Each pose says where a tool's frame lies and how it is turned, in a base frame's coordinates. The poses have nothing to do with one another.
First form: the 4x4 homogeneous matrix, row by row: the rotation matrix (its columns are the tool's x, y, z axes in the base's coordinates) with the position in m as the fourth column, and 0 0 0 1 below. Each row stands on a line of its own.
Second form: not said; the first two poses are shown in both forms.
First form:
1:
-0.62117, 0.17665, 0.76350, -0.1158
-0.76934, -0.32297, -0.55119, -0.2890
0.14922, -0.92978, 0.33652, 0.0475
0, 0, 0, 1
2:
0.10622, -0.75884, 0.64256, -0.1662
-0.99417, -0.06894, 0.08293, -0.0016
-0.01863, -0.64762, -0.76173, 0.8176
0, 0, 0, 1
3:
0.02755, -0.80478, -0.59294, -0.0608
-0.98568, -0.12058, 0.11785, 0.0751
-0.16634, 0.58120, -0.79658, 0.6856
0, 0, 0, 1
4:
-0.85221, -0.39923, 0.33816, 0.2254
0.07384, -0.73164, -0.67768, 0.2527
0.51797, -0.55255, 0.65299, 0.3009
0, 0, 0, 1
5:
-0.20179, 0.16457, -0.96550, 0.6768
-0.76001, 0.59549, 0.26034, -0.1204
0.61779, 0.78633, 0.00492, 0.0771
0, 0, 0, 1
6:
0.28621, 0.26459, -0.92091, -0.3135
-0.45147, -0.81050, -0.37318, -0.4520
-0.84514, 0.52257, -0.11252, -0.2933
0, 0, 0, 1
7:
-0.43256, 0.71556, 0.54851, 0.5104
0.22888, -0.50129, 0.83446, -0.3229
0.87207, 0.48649, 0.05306, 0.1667
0, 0, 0, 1
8:
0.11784, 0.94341, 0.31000, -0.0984
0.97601, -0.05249, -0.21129, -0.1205
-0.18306, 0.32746, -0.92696, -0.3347
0, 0, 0, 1
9:
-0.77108, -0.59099, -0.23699, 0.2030
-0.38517, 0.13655, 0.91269, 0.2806
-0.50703, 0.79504, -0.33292, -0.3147
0, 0, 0, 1
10:
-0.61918, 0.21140, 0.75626, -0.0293
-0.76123, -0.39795, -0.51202, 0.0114
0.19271, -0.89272, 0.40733, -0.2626
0, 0, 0, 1
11:
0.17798, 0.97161, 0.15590, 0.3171
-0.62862, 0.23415, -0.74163, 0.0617
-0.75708, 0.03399, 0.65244, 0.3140
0, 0, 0, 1
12:
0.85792, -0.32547, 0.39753, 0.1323
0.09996, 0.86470, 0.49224, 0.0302
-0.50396, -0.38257, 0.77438, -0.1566
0, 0, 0, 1
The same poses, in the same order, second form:
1: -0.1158, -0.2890, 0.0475, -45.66, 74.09, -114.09
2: -0.1662, -0.0016, 0.8176, -107.86, 97.62, -34.74
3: -0.0608, 0.0751, 0.6856, 113.75, -104.73, -44.41
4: 0.2254, 0.2527, 0.3009, 39.58, -56.87, 149.63
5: 0.6768, -0.1204, 0.0771, 29.64, -89.23, -52.11
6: -0.3135, -0.4520, -0.2933, 112.95, -9.55, -90.30
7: 0.5104, -0.3229, 0.1667, -81.91, -76.17, -114.57
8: -0.0984, -0.1205, -0.3347, 116.85, 106.94, 7.07
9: 0.2030, 0.2806, -0.3147, -55.54, 127.49, 97.17
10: -0.0293, 0.0114, -0.2626, -46.06, 68.19, -117.69
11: 0.3171, 0.0617, 0.3140, 34.20, 40.26, -70.57
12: 0.1323, 0.0302, -0.1566, -27.40, 28.24, 13.32
